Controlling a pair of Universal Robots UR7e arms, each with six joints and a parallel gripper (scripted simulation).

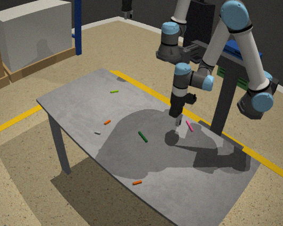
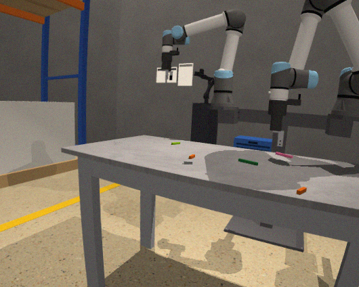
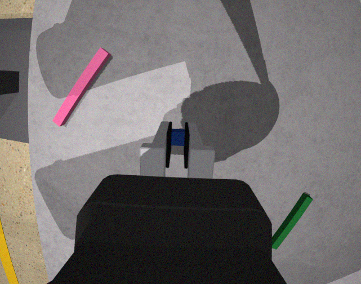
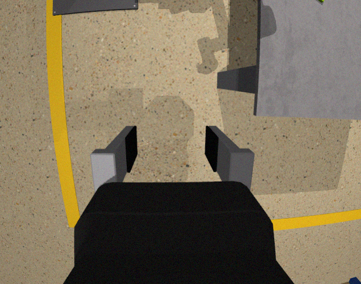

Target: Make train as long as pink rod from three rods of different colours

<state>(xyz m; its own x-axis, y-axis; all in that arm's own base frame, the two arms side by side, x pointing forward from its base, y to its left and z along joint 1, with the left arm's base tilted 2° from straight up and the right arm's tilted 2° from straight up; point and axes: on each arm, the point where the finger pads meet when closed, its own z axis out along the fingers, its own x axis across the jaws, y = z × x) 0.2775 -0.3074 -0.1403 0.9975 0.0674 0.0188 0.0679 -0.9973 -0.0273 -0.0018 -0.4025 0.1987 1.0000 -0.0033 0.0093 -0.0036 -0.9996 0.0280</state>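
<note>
Now: left hand 350 mm short of the grey rod, 230 mm to the left of it and 70 mm above it. Round my left hand: pink rod 100 mm behind, 10 mm to the left, 70 mm below; then blue rod 20 mm below; then green rod 170 mm ahead, 80 mm to the right, 70 mm below.
</note>
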